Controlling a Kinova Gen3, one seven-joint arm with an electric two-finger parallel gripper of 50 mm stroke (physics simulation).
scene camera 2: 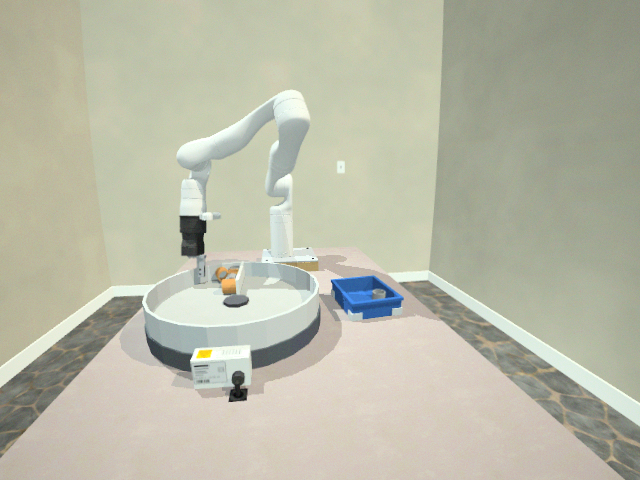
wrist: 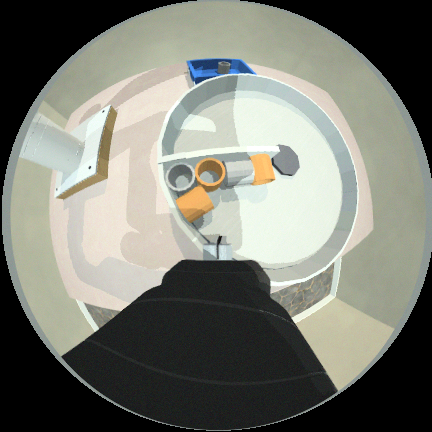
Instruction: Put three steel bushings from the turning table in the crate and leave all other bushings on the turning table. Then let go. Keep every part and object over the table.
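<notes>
A steel bushing stands in the blue crate. On the turning table, in the wrist view, a steel bushing stands upright by the rim and another steel bushing lies on its side. Between them an orange bushing stands upright. Another orange bushing lies at the row's inner end, and one more orange bushing lies nearer the gripper. My gripper is low inside the rim, apart from these bushings. Its fingertips are together, with no bushing visible between them.
A thin white fence runs from the rim to the dark hub disc, beside the bushing row. A white box and a small black stand are in front of the turning table. The arm's base is behind it.
</notes>
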